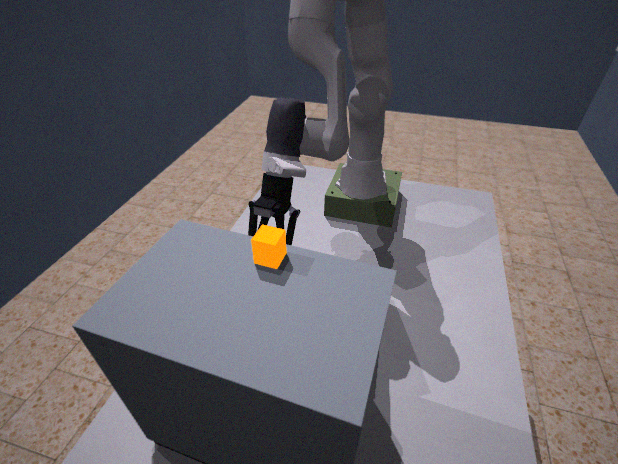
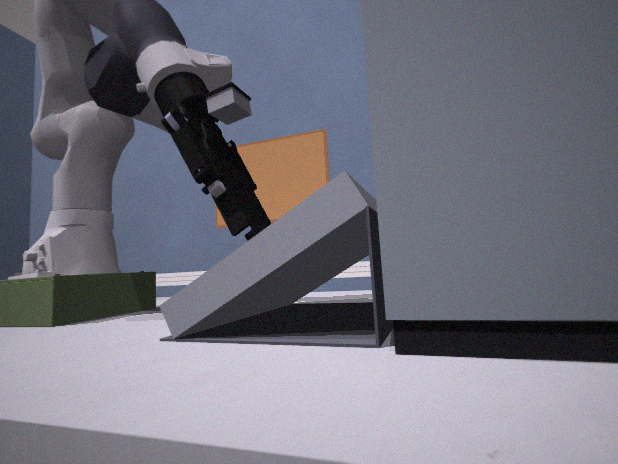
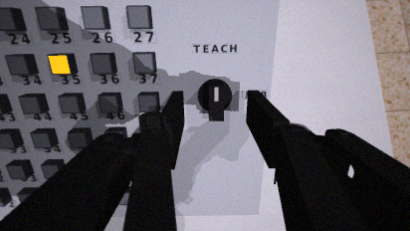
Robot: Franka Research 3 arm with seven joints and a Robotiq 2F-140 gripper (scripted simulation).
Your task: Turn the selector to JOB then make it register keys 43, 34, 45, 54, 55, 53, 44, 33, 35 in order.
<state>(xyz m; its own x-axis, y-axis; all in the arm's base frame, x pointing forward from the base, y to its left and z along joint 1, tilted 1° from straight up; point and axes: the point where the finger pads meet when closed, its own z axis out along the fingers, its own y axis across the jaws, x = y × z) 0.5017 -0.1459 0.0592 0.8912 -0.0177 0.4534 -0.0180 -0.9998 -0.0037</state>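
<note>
Right now my hand is 3 cm short of the black selector knob and 3 cm above it. The rest, counted from my hand: key 35: 12 cm to the left, 5 cm ahead, 3 cm below; key 37: 6 cm to the left, 5 cm ahead, 3 cm below; key 45: 13 cm to the left, 4 cm below, 2 cm ahead.
</note>
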